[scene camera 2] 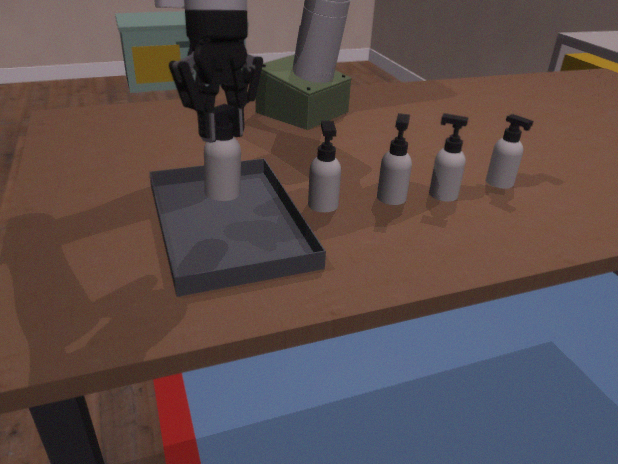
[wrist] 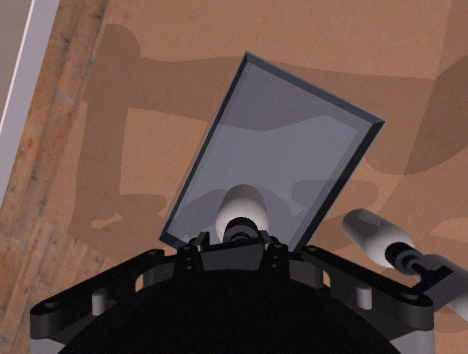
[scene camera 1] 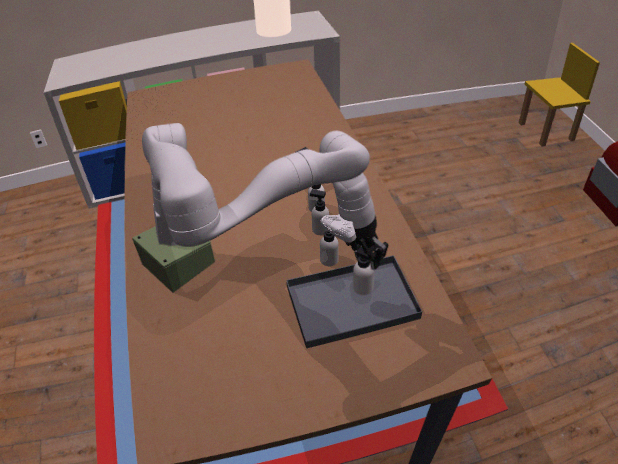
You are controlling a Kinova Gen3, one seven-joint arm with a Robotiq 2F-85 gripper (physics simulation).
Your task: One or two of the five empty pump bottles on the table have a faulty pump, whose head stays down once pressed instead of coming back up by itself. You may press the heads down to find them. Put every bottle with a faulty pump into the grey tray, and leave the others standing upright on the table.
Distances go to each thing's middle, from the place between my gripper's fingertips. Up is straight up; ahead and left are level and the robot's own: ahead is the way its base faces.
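Labels:
Relative to the grey tray (scene camera 2: 261, 235), which I see, my gripper is 14 cm above it, 1 cm to the right of it and 3 cm past it.

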